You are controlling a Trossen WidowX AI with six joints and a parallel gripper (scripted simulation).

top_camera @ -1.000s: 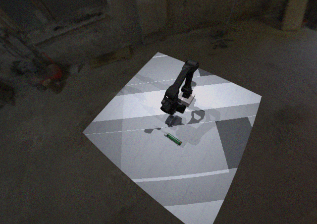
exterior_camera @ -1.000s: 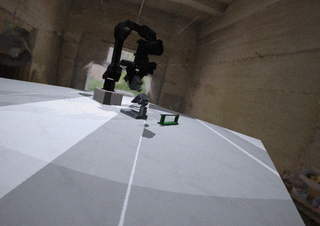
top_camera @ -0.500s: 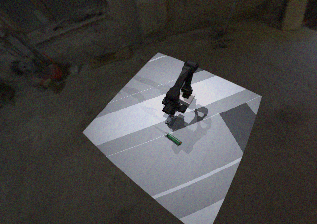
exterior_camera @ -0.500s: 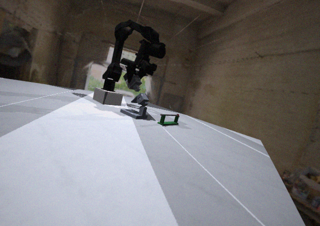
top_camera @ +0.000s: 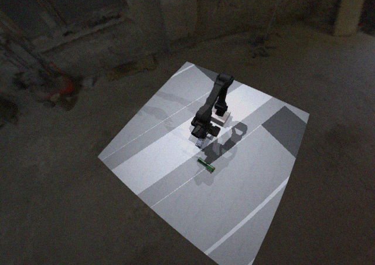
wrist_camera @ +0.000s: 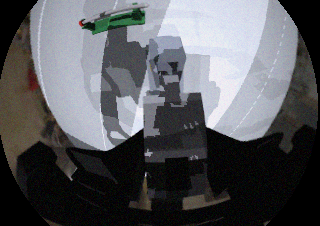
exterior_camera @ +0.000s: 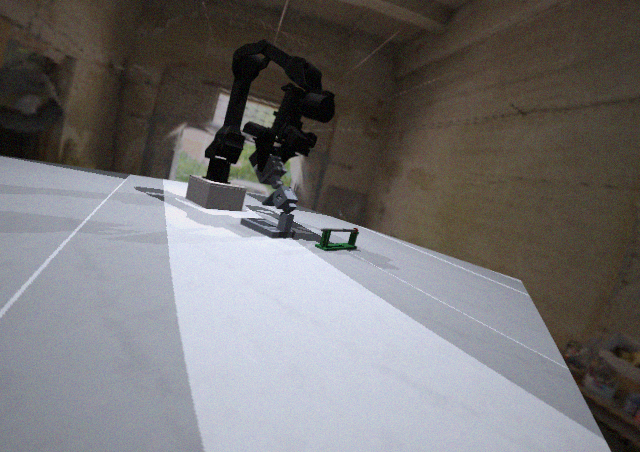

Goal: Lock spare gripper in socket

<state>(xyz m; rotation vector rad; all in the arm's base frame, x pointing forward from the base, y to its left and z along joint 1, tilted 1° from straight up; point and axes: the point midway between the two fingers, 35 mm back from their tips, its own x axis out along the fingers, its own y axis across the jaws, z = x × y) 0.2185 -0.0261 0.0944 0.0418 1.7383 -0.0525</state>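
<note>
Right now the green cradle is 190 mm ahead of my gripper tip, 90 mm to the left of it and 110 mm below it. Round my gripper tip: grey mount 70 mm ahead, 80 mm below; then black spare gripper 10 mm ahead, 10 mm above.
</note>
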